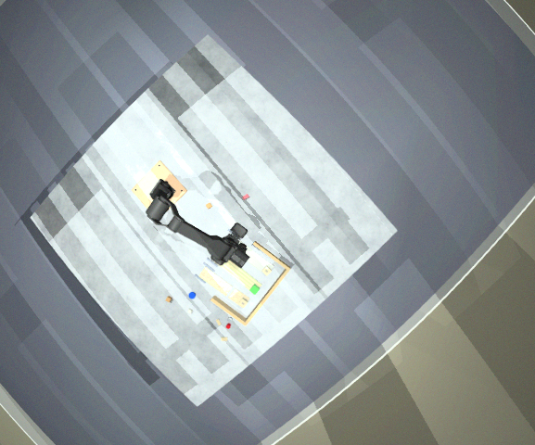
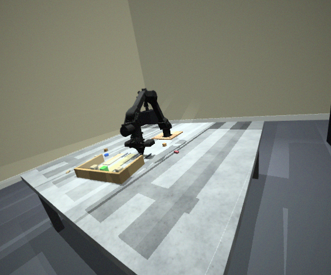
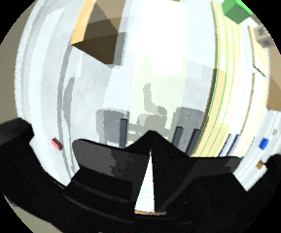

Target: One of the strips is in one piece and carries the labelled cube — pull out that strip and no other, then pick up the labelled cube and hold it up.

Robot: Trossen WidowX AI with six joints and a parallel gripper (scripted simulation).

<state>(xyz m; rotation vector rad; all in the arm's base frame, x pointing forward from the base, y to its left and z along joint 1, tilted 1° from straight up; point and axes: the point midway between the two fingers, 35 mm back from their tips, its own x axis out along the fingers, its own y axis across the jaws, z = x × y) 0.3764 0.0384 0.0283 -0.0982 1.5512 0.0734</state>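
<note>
The pale strip lies 9 cm ahead of my gripper tip and 1 cm to the left of it. Also, from my gripper tip: blue disc (31 cm to the right, 3 cm ahead); red piece (30 cm to the right, 25 cm ahead); pink block (19 cm to the left, 9 cm behind).
</note>
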